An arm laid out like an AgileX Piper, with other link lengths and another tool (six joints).
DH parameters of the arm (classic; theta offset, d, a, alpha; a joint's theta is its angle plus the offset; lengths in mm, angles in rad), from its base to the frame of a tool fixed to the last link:
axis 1: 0 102.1 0 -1.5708
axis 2: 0.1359 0 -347.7 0
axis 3: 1.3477 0 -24.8 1.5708
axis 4: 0 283.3 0 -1.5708
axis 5: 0 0 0 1.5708
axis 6: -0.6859 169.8 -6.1 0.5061
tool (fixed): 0 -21.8 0 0
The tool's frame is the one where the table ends.
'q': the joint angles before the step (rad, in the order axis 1, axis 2, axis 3, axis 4, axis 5, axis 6). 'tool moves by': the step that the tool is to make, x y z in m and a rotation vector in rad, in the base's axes. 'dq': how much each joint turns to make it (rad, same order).
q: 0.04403, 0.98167, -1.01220, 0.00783, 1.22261, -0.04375
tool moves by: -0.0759, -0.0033, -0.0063, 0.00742, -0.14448, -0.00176
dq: 0.00124, -0.29184, 0.14599, -0.00075, 0.00116, 0.00333
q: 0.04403, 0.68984, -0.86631, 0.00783, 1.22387, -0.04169
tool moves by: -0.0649, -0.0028, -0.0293, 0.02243, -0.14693, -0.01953
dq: -0.00004, -0.30182, 0.15378, 0.00003, 0.00007, 0.02515
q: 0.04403, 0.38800, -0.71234, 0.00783, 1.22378, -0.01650
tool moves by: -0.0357, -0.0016, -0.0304, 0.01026, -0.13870, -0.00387
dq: 0.00031, -0.23391, 0.11421, -0.00026, -0.01935, 0.00581
